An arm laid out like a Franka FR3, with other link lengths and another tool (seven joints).
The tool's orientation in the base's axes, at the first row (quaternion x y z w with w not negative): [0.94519, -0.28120, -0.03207, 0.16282]
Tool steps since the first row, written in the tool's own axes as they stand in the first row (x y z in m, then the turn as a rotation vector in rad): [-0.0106, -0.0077, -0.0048, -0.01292, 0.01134, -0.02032]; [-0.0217, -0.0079, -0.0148, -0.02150, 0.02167, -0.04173]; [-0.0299, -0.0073, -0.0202, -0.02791, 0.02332, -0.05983]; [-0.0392, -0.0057, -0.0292, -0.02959, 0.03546, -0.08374]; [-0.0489, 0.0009, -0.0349, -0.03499, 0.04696, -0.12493]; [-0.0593, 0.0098, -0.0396, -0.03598, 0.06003, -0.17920]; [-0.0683, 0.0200, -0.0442, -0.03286, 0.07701, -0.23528]
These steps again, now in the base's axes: [-0.0042, 0.0132, 0.0017, -0.01367, 0.00395, 0.02250]; [-0.0119, 0.0223, 0.0107, -0.02300, 0.00665, 0.04583]; [-0.0182, 0.0278, 0.0158, -0.02649, 0.01407, 0.06327]; [-0.0255, 0.0342, 0.0245, -0.03058, 0.01233, 0.08977]; [-0.0362, 0.0359, 0.0318, -0.03484, 0.01812, 0.13227]; [-0.0489, 0.0359, 0.0388, -0.03423, 0.02407, 0.18778]; [-0.0611, 0.0341, 0.0462, -0.03192, 0.02524, 0.24640]
